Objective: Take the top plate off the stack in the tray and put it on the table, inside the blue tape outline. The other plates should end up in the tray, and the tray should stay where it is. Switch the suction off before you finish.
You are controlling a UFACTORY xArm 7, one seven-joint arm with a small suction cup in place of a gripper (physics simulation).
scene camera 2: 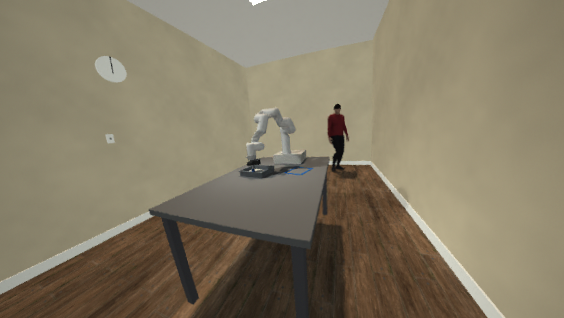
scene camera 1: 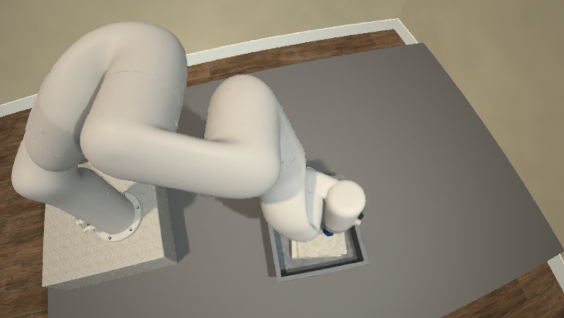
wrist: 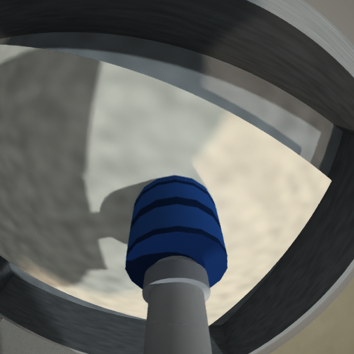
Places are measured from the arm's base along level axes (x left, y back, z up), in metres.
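Pixels of known places: hand at its tool point: (scene camera 1: 328,232); arm's base at its link origin: (scene camera 2: 286,153) (scene camera 1: 118,216).
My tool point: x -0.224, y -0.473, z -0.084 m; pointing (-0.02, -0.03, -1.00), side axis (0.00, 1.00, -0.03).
Ahead of a thing's pixels: the offset from my tool point to its middle. Level surfaces: height alone.
My gripper, a blue suction cup (scene camera 1: 328,232) (scene camera 2: 253,169) (wrist: 176,220), presses against the pale top plate @(dx +0.027, dy +0.014, dz +0.008 m) (scene camera 1: 320,246) (wrist: 270,195). The cup looks slightly squashed and its shadow meets it. The top plate sits a little to the right of the pale plate below (scene camera 1: 294,249), whose left edge shows in scene camera 1; it seems held by the cup. How high it is lifted, if at all, cannot be told. The grey tray @(dx +0.028, dy +0.034, dz +0.008 m) (scene camera 1: 322,271) (scene camera 2: 255,175) (wrist: 322,250) surrounds the stack. The blue tape outline (scene camera 1: 205,130) (scene camera 2: 307,171) lies on the table; the arm hides most of it in scene camera 1.
The grey table @(dz -0.017 m) (scene camera 1: 425,175) (scene camera 2: 240,200) bears the tray and the pale stone-like base block (scene camera 1: 110,260) (scene camera 2: 290,158). The white arm (scene camera 1: 200,160) (scene camera 2: 269,114) reaches over the table. A person in a red top (scene camera 2: 337,127) stands on the floor beyond the table.
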